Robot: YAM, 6 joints.
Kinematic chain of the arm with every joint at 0, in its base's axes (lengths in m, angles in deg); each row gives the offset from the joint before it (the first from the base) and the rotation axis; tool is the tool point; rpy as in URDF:
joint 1: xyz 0 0 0.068 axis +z
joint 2: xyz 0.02 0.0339 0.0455 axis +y
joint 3: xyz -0.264 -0.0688 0 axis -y
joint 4: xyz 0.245 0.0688 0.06 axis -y
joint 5: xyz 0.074 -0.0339 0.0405 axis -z
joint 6: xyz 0.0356 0 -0.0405 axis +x
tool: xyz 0 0 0 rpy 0 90 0
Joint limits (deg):
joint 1: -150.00..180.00
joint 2: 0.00..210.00
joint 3: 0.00..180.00
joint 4: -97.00..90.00
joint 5: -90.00..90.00
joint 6: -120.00..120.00
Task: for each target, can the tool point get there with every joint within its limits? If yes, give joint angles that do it. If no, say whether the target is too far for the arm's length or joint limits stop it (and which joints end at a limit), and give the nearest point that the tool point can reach.
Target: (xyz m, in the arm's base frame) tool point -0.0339 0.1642 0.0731
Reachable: yes | joints 92.17 122.95 41.08 -81.33 -51.06 76.23
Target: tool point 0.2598 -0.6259 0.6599
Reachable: no: too far | nearest point 0.1922 -0.4631 0.5134 | short by 0.229 m
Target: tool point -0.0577 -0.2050 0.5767
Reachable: yes | joints -98.60 84.77 132.63 -60.61 47.79 -48.57
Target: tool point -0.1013 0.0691 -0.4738
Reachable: no: joint limits stop it (at a limit: joint 2) | nearest point -0.1257 0.0857 -0.3672 | short by 0.111 m
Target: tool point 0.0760 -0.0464 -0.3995
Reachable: no: joint limits stop it (at a limit: joint 2) | nearest point 0.0929 -0.0567 -0.3522 | short by 0.051 m
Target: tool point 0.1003 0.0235 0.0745
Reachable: yes | joints 29.23 110.52 23.10 -64.96 53.03 -43.37
